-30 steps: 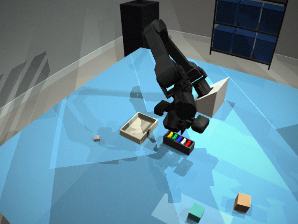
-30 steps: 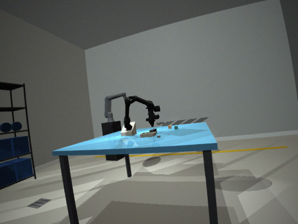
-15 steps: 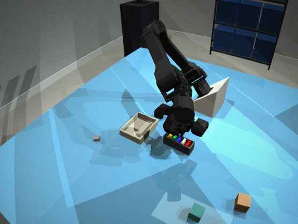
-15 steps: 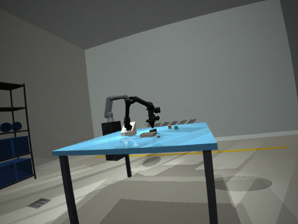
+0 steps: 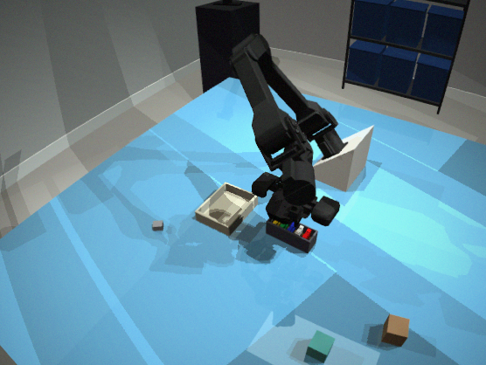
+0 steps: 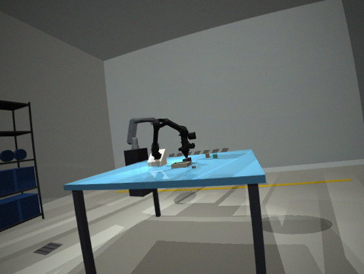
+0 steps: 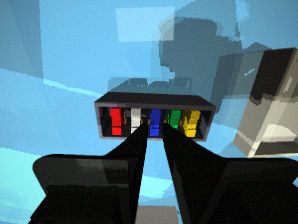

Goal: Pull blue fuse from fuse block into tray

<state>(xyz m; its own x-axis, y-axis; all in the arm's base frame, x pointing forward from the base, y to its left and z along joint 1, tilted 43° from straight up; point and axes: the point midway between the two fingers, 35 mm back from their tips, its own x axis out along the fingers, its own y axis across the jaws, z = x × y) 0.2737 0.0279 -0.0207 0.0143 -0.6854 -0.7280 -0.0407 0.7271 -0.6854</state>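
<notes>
The blue fuse lies 2 cm below my gripper tip. From my gripper tip the other things lie so: green fuse: 2 cm to the right, 2 cm below; then white fuse: 2 cm to the left, 2 cm below; then red fuse: 4 cm to the left, 2 cm below.
</notes>
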